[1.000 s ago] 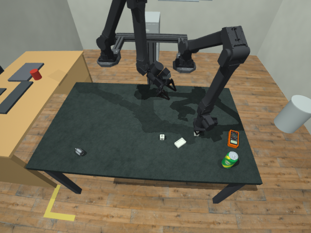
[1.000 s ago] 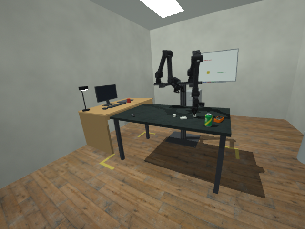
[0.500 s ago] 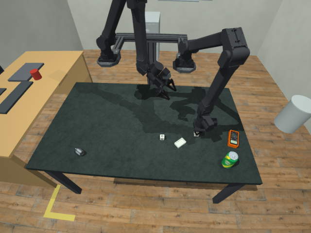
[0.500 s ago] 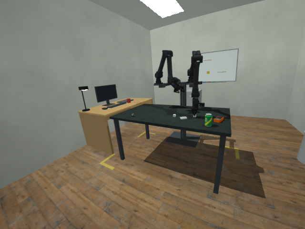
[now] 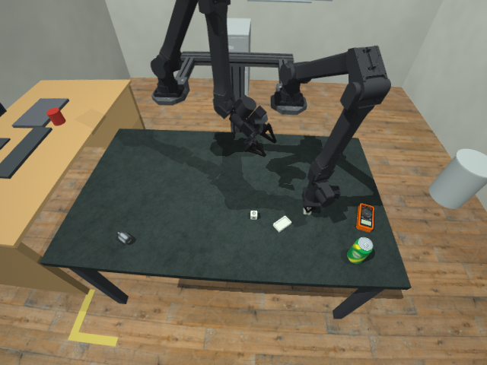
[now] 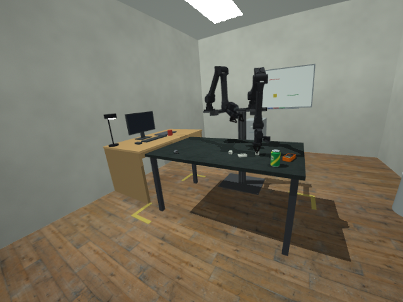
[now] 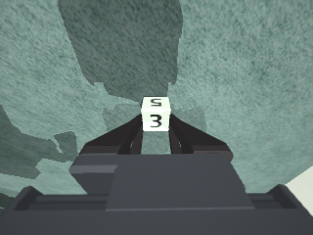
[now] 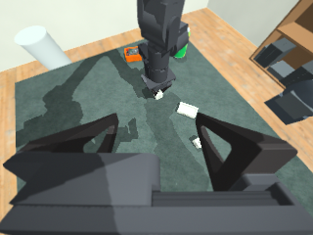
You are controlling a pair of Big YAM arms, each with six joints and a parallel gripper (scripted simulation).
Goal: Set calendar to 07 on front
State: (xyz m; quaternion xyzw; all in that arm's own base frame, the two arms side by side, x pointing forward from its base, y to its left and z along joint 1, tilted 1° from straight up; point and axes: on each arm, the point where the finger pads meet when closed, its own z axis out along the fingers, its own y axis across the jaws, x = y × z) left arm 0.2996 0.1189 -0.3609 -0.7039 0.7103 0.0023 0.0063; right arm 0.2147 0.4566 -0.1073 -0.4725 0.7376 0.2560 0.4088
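My left hand is 60 mm short of the white number cube, 240 mm to the left of it and 20 mm above it.
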